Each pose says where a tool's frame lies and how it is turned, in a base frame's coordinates. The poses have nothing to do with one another.
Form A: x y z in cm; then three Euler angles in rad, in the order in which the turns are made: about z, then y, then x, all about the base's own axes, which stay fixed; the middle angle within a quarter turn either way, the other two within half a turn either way.
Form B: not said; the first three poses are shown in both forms.
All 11 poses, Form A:
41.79 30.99 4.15 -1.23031 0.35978 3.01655
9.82 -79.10 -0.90 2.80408 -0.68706 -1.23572
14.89 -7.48 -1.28 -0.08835 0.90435 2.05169
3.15 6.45 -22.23 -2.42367 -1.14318 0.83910
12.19 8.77 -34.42 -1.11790 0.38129 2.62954
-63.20 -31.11 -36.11 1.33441 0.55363 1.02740
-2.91 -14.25 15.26 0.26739 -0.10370 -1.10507
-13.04 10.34 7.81 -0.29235 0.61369 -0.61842
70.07 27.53 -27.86 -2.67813 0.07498 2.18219
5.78 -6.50 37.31 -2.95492 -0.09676 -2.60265
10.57 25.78 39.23 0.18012 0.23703 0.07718
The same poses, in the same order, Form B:
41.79 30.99 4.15 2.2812 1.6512 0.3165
9.82 -79.10 -0.90 1.0943 -1.4849 -2.3844
14.89 -7.48 -1.28 1.8485 0.6343 0.8596
3.15 6.45 -22.23 1.7607 0.4446 -2.4061
12.19 8.77 -34.42 2.0619 1.4393 0.0623
-63.20 -31.11 -36.11 1.2148 -0.2472 1.4614
-2.91 -14.25 15.26 -1.1110 0.0553 0.2966
-13.04 10.34 7.81 -0.6842 0.5043 -0.4643
70.07 27.53 -27.86 0.5401 2.5067 -1.2760
5.78 -6.50 37.31 -0.2313 -2.8858 -0.7830
10.57 25.78 39.23 0.0980 0.2294 0.1883

